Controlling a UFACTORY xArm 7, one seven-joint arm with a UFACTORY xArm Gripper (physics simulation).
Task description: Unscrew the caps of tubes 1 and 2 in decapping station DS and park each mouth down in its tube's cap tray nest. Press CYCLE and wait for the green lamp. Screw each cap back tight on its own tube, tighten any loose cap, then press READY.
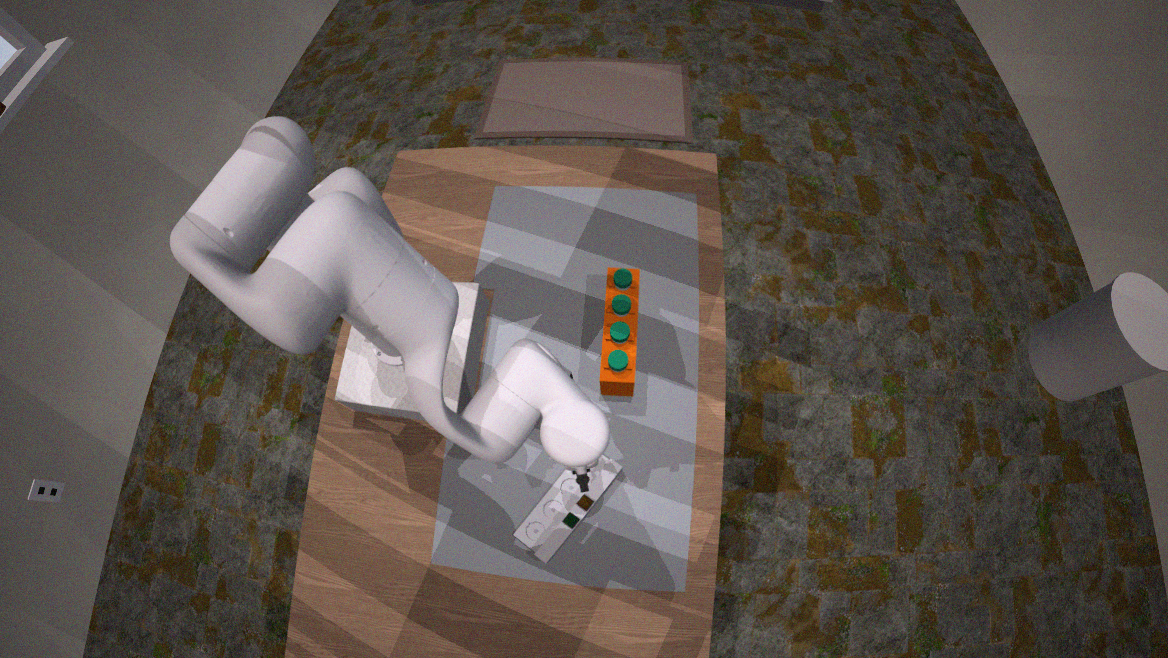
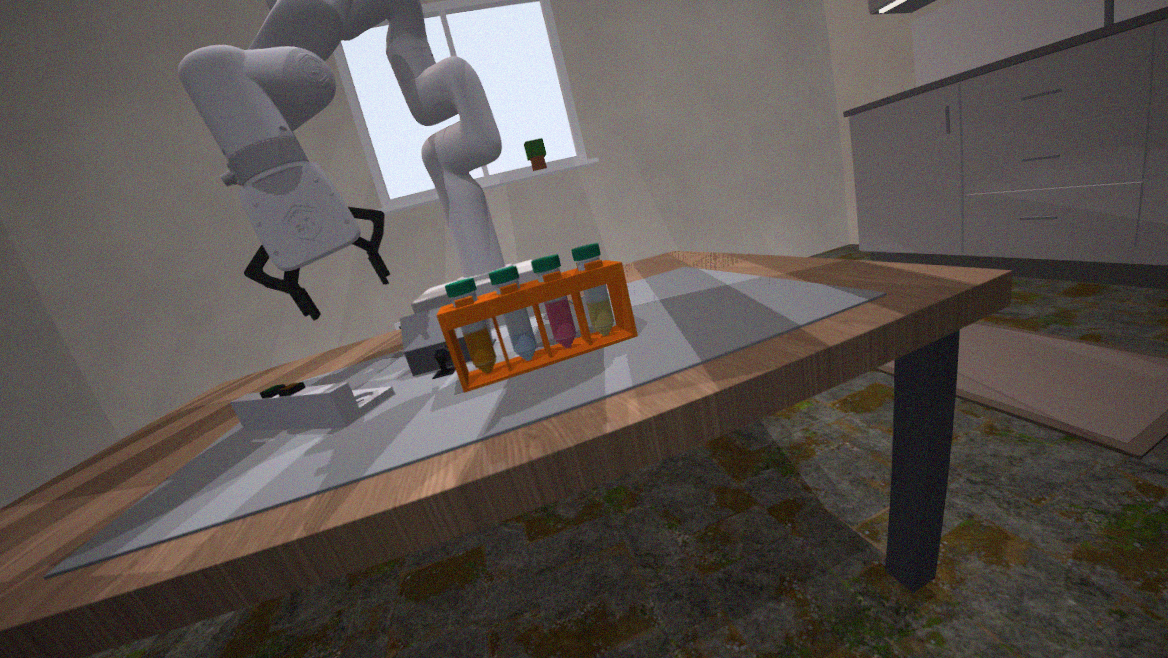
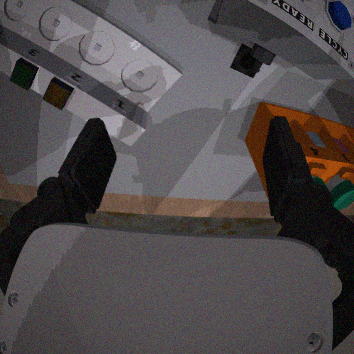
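Seen in the pictures: gripper, fingertip midpoint: (image 2: pixel 352 300) (image 3: pixel 185 135); arm's base at its link origin: (image 2: pixel 486 276).
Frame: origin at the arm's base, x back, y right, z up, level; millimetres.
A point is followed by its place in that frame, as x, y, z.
Note:
My gripper (image 1: pixel 582 483) (image 2: pixel 349 297) @(-379, 121, 45) (image 3: pixel 185 135) @(-379, 121, 45) is open and empty, high above the mat between the cap tray and the orange rack. The rack (image 1: pixel 617 384) @(-426, 9, -6) (image 2: pixel 624 302) @(-422, -207, -41) (image 3: pixel 256 131) @(-426, 8, -66) holds several upright tubes with green caps; amber (image 2: pixel 480 349) @(-436, -25, -47), pale blue (image 2: pixel 521 336) @(-429, -75, -47), pink (image 2: pixel 560 320) @(-422, -125, -42) and yellow (image 2: pixel 600 310) @(-415, -177, -45) contents show. The white cap tray (image 1: pixel 545 549) @(-363, 319, -42) (image 2: pixel 286 410) @(-421, 233, -60) (image 3: pixel 167 72) @(-390, 125, -76) has numbered round nests; nest 1 (image 3: pixel 140 75) @(-401, 150, -79) and nest 2 (image 3: pixel 97 47) @(-378, 198, -79) show no cap. A grey station (image 2: pixel 425 331) @(-319, 66, -29) (image 3: pixel 250 25) @(-316, 84, -28) bears CYCLE and READY labels.
A black square holder (image 2: pixel 442 359) @(-358, 44, -66) (image 3: pixel 246 60) @(-354, 51, -81) sits at the station's foot. A blue button (image 3: pixel 340 14) @(-267, 23, -15) shows at the upper right. Green (image 1: pixel 570 519) @(-394, 256, -33) (image 3: pixel 24 73) @(-393, 254, -33) and brown (image 1: pixel 585 502) @(-413, 221, -33) (image 3: pixel 58 93) @(-410, 219, -33) squares sit along the tray. A pale block (image 1: pixel 367 384) @(38, 110, 0) stands under the arm.

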